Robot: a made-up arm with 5 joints.
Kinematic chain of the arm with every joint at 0, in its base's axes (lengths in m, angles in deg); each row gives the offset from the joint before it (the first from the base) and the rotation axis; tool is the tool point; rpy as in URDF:
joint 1: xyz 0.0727 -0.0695 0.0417 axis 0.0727 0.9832 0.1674
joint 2: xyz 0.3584 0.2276 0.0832 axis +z
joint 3: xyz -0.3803 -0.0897 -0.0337 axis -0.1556 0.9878 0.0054
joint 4: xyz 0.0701 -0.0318 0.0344 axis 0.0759 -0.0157 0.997
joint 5: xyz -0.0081 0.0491 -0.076 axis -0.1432 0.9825 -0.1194
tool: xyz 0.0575 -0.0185 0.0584 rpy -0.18 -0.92 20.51
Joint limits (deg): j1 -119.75..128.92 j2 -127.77..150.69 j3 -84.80..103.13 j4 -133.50..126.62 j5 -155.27..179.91
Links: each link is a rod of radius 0.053 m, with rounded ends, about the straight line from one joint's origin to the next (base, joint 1, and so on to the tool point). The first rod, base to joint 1, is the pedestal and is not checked.
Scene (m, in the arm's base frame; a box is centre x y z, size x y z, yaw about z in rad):
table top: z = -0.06
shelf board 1: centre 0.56 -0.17 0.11 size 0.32 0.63 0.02 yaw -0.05
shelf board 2: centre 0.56 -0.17 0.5 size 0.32 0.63 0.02 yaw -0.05
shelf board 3: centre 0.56 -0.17 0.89 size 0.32 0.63 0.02 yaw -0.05
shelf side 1: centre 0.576 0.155 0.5 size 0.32 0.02 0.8 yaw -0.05
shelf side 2: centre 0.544 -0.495 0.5 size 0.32 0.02 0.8 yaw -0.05
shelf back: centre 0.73 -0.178 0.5 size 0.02 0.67 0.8 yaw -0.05
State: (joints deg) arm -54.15 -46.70 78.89 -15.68 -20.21
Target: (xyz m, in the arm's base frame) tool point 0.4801 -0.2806 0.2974
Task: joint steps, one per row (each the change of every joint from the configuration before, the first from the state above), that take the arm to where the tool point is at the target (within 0.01 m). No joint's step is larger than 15 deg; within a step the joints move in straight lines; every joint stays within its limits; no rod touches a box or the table.
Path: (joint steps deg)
1: -10.93 5.31 -12.61 7.25 -3.47
2: -10.94 5.30 -12.60 7.25 -3.48
3: -10.93 5.31 -12.61 7.25 -3.47
4: -10.93 5.31 -12.61 7.25 -3.48
5: -10.94 5.30 -12.60 7.25 -3.47
6: -10.93 5.31 -12.61 7.25 -3.48
7: 11.42 14.65 13.80 -9.19 6.86
8: 11.42 14.65 13.79 -9.20 6.86
9: 11.42 14.64 13.80 -9.20 6.85
10: 11.43 14.65 13.79 -9.19 6.86
11: 11.42 14.65 13.80 -9.20 6.85
12: 11.42 14.65 13.79 -9.19 6.86
13: 11.42 14.65 13.80 -9.20 6.86

